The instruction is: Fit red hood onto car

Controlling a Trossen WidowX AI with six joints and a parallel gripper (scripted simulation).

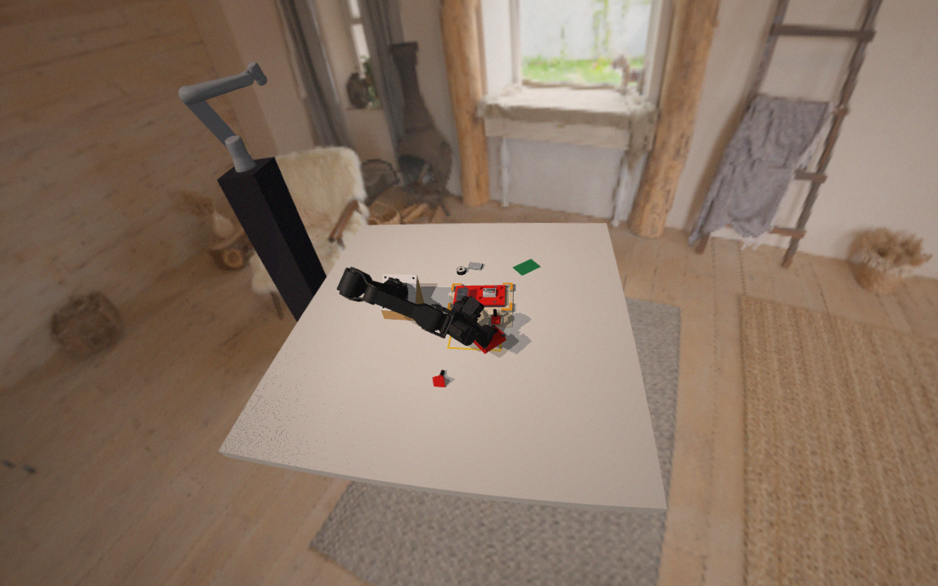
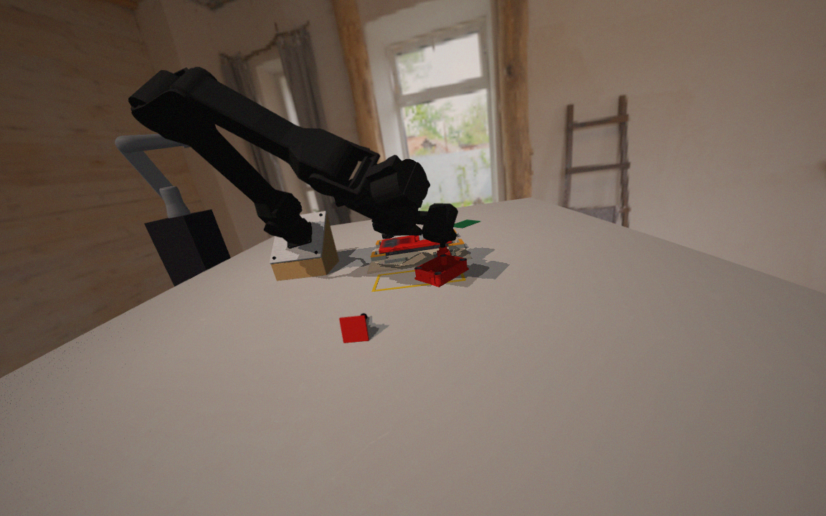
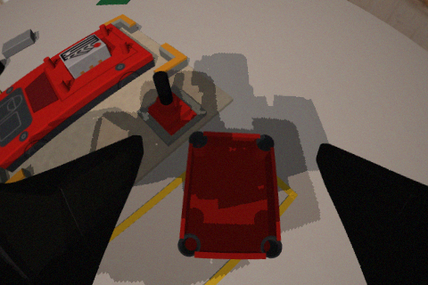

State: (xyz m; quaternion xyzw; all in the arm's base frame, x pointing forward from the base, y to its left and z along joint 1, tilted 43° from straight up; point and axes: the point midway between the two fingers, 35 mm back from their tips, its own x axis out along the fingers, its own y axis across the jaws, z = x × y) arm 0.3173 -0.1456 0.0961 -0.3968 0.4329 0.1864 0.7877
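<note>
The red hood is 8 cm below my gripper tip and 1 cm to the right of it. Round my gripper tip: jig: 18 cm to the left, 7 cm below, 3 cm behind; then green patch: 40 cm to the left, 15 cm ahead, 8 cm below.
</note>
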